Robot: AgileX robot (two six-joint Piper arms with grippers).
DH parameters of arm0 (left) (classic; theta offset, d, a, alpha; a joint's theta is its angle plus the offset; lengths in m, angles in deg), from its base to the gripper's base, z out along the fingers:
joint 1: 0 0.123 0 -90
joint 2: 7.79 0 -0.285 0
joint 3: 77.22 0 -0.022 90
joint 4: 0 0.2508 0 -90
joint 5: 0 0 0.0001 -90
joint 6: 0 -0.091 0 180
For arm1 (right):
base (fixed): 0 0 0 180
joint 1: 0 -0.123 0 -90
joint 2: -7.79 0 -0.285 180
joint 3: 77.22 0 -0.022 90
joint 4: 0 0.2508 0 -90
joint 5: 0 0 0.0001 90
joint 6: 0 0.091 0 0
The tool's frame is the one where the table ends.
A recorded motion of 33 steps. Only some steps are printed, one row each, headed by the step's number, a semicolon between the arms.
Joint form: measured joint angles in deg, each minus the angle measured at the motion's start. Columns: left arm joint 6, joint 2, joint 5, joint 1, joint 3, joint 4; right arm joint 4, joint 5, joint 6, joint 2, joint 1, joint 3.
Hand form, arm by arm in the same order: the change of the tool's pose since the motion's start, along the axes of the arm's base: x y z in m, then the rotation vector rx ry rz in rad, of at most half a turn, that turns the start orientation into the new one. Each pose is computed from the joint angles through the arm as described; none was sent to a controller.
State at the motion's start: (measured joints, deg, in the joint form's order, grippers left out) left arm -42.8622 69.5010 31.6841 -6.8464 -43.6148 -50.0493; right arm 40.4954 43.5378 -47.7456 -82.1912 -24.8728 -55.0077
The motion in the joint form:
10: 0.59 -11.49 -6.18 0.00 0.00 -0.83; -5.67 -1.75 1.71 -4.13 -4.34 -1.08
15: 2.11 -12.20 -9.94 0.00 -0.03 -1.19; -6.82 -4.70 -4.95 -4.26 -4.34 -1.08
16: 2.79 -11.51 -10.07 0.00 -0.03 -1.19; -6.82 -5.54 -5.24 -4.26 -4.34 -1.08
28: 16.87 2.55 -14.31 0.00 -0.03 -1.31; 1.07 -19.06 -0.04 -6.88 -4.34 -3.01
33: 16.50 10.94 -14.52 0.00 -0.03 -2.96; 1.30 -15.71 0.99 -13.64 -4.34 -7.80
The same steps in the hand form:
10: -0.0287 0.0097 0.0500 -0.0318 -0.2634 0.0897; 0.0021 0.0189 -0.0183 -0.0941 -0.0015 0.0749
15: -0.0278 0.0138 0.0560 -0.0519 -0.3062 0.1541; 0.0070 0.0182 -0.0182 -0.1312 -0.1170 0.1460
16: -0.0252 0.0136 0.0535 -0.0581 -0.2906 0.1619; 0.0083 0.0183 -0.0178 -0.1309 -0.1319 0.1417
28: 0.0224 0.0128 -0.0019 -0.1691 0.0014 0.3595; 0.0366 0.0272 -0.0108 0.0188 -0.1967 -0.1306
33: 0.0420 0.0102 -0.0410 -0.1451 0.1428 0.3831; 0.0559 0.0418 -0.0288 0.0032 -0.1086 -0.1099

